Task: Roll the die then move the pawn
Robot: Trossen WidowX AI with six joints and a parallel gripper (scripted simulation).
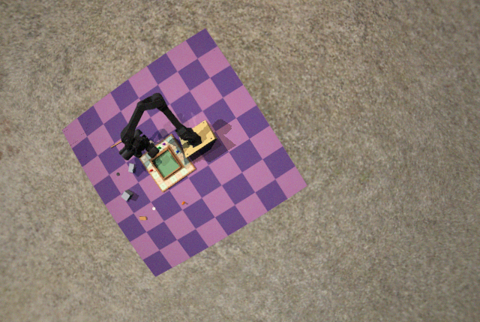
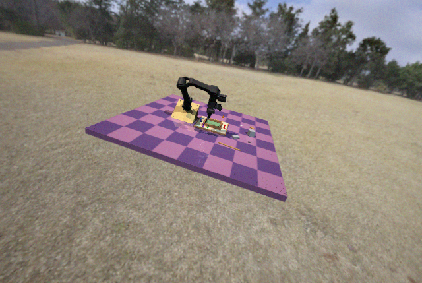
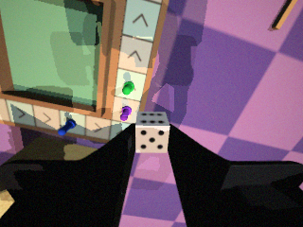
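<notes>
Right now the green tray is 1 cm ahead of my gripper tip, 15 cm to the left of it and 11 cm below it. Round my gripper tip: white die: right at my gripper tip.
</notes>
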